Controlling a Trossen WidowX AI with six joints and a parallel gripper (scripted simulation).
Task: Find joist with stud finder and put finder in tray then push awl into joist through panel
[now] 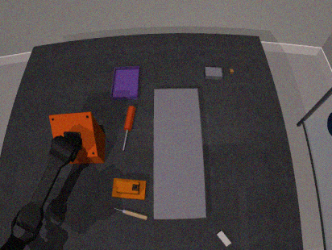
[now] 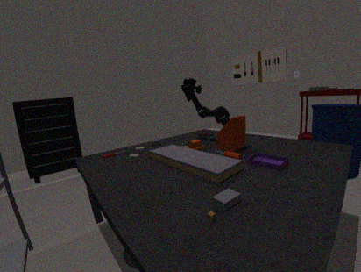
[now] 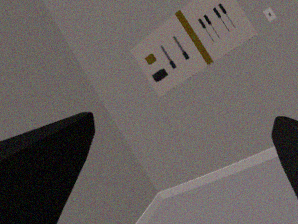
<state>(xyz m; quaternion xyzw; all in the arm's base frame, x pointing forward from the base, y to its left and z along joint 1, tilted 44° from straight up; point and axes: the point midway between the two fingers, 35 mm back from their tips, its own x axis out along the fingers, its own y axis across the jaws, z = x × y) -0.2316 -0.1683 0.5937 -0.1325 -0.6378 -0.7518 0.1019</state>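
Now: gripper tip 450 mm short of the stud finder, 400 mm to the right of it and 440 mm above it. Round my gripper tip: square light (470 mm ahead, 400 mm to the left, 420 mm below); then purple tray (380 mm ahead, 870 mm to the left, 470 mm below); then awl (430 mm ahead, 310 mm to the left, 470 mm below).
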